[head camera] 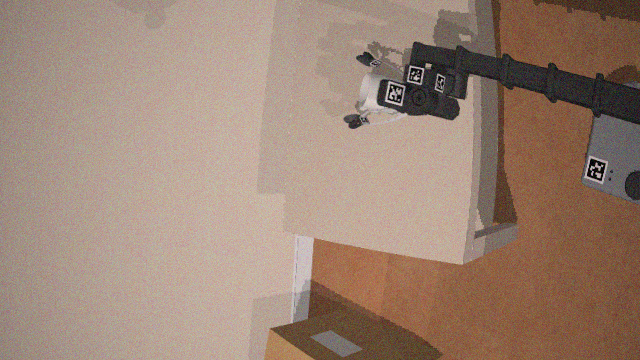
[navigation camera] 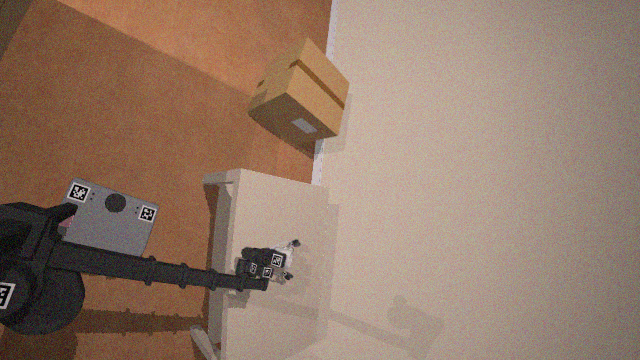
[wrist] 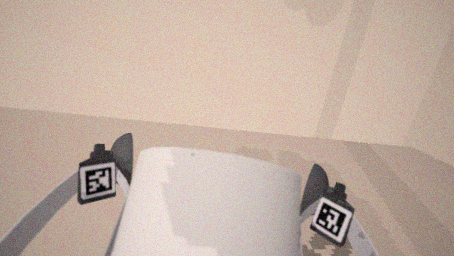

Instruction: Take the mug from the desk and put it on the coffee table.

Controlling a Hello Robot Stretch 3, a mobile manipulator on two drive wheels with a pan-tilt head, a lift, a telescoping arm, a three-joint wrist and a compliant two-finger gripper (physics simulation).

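Places are measured from the robot's base along level axes (x back, y up, z left), in centimetres.
Pixels of known places: gripper, between the fingertips: [head camera: 353, 88] [navigation camera: 295, 259]; robot's base, origin of its link: [head camera: 636, 184] [navigation camera: 115, 201].
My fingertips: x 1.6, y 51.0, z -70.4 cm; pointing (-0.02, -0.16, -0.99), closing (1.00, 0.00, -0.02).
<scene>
For each thing: its middle in the pictures, then the offset to it from my fingertips. Level surfaces: height alone.
- white mug, middle of its body: [head camera: 379, 96] [navigation camera: 282, 256] dx -0.6, dy -0.6, dz +7.2 cm
- pale desk, height of its surface: dy -6.0 cm
- cardboard box, middle of its body: [navigation camera: 300, 95] dx -100.4, dy -30.6, dz +2.7 cm
The white mug [head camera: 369, 92] [navigation camera: 288, 257] [wrist: 215, 205] is between the two fingers of my gripper [head camera: 360, 90] [navigation camera: 291, 259] [wrist: 220, 167], which is shut on it. In the wrist view the fingertips sit close against both sides of the mug, and its lower part is cut off by the frame. The mug and gripper are over the pale desk [head camera: 380, 200] [navigation camera: 280, 210] [wrist: 40, 145], with shadows falling on the desk top beside them. The exact height of the mug above the desk cannot be told. The coffee table does not show in these views.
The beige wall [head camera: 150, 175] [navigation camera: 475, 150] [wrist: 200, 60] runs along the desk's far side. A cardboard box [head camera: 380, 337] [navigation camera: 320, 107] stands on the floor beyond the desk's end, by the wall. My arm [head camera: 530, 72] [navigation camera: 170, 275] reaches across the desk's near edge from my base [head camera: 612, 145] [navigation camera: 110, 230].
</scene>
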